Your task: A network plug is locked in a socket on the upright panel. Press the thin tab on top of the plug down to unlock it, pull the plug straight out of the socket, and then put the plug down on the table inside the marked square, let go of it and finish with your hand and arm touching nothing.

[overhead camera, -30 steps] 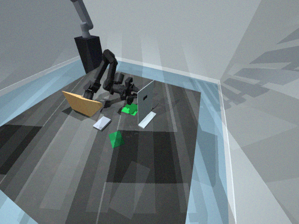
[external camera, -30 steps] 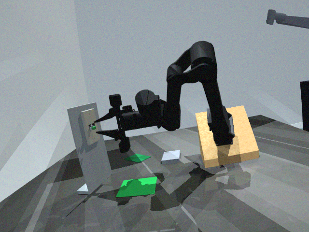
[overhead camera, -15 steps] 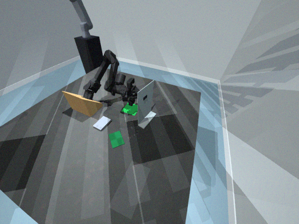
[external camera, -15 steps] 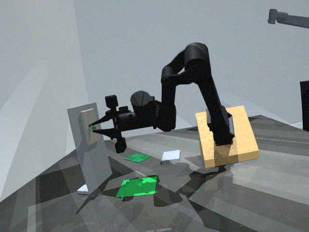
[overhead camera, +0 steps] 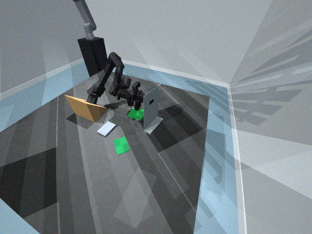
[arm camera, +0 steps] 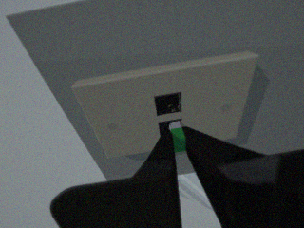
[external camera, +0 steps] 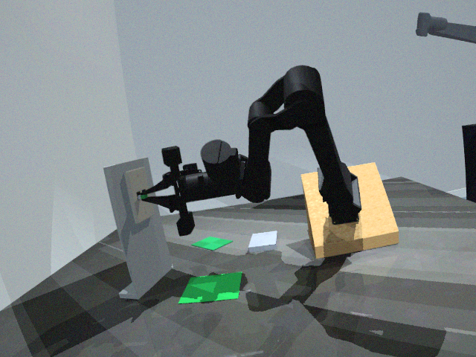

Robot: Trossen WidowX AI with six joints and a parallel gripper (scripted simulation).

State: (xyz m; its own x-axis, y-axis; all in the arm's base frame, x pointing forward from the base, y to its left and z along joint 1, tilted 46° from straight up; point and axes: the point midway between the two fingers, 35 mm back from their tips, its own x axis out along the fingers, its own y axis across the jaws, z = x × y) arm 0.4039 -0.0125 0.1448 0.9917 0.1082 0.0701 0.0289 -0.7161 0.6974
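Now: the grey panel 80 mm below my gripper tip, 20 mm ahead of it and 10 mm to the right of it. Also, from my gripper tip: white network plug: right at my gripper tip.
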